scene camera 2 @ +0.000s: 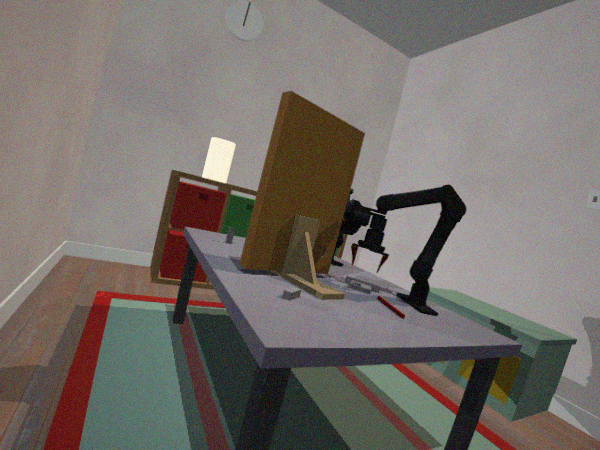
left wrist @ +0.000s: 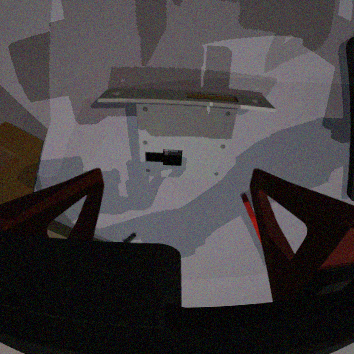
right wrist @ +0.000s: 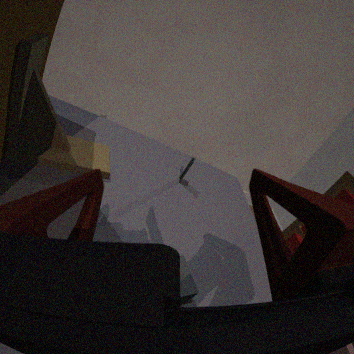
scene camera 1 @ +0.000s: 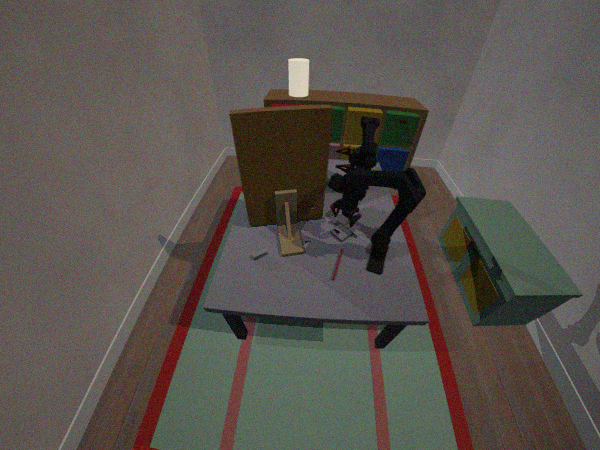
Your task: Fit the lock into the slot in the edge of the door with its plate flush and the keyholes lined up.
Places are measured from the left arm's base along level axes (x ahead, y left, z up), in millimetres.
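Pixels of known places: left gripper, between the fingertips: (scene camera 2: 364, 268) (left wrist: 176, 176) (scene camera 1: 343, 221); right gripper, between the fingertips: (right wrist: 176, 176) (scene camera 1: 336, 158); left arm's base, origin of its link: (scene camera 2: 415, 304) (scene camera 1: 377, 256).
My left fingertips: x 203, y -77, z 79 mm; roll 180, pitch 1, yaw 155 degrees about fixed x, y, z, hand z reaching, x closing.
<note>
Ahead of a thing's pixels: the offset from my left fingertips to its middle.
The brown door @[dz +221, dx +291, dy +33 mm] (scene camera 1: 282, 160) (scene camera 2: 310, 175) (left wrist: 17, 160) stands upright on the table; its edge slot cannot be made out. The grey lock @[dz -68, dx -2, dy +8 mm] (scene camera 1: 342, 231) (scene camera 2: 361, 285) (left wrist: 187, 122) lies on the table beside the door, body flat, its long plate toward the top of the left wrist view, with a dark keyhole in the body. My left gripper (scene camera 1: 344, 218) (scene camera 2: 366, 267) (left wrist: 176, 176) is open and empty, above the lock and apart from it. My right gripper (scene camera 1: 340, 159) (right wrist: 176, 176) is open and empty, raised beside the door's far side; the door largely hides it in scene camera 2.
A wooden support (scene camera 1: 291, 247) (scene camera 2: 320, 288) (right wrist: 100, 155) braces the door. A small grey block @[dz -68, dx +306, dy +290 mm] (scene camera 1: 259, 255) (scene camera 2: 291, 294) lies near it. A red rod @[dz -73, dx -39, dy +194 mm] (scene camera 1: 338, 265) (scene camera 2: 391, 306) (left wrist: 251, 215) lies near the left arm's base. A small upright grey piece @[dz -41, dx +530, dy -329 mm] (scene camera 2: 230, 235) stands at the table's far end.
</note>
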